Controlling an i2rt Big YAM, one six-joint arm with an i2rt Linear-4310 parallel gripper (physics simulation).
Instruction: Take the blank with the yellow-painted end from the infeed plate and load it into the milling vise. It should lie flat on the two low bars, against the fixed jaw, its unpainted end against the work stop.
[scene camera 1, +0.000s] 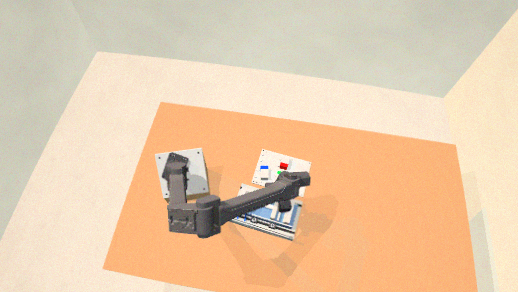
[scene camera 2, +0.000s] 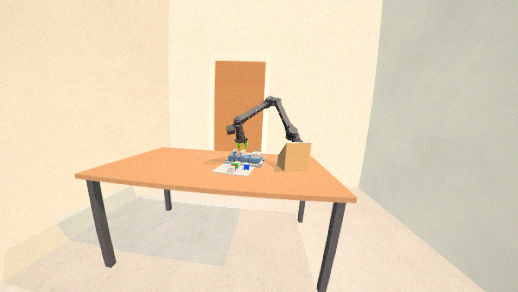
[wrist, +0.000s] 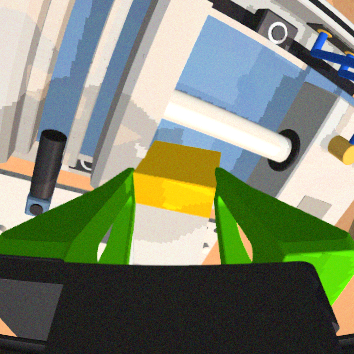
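My gripper is shut on the blank with the yellow-painted end. The blank has its yellow end up between the green fingertips; its pale body runs down toward the palm. It is held above the milling vise, beside the moving jaw in the wrist view. Two pale low strips, probably the low bars, lie left of that jaw, with a pale jaw block at the far left. A black cylinder, possibly the work stop, stands at the lower left. The arm hides the fingers in scene camera 1.
The infeed plate beside the vise carries blanks with blue, red and green ends. A white screw rod and blue bent handles are right of the moving jaw. The arm's pedestal stands apart.
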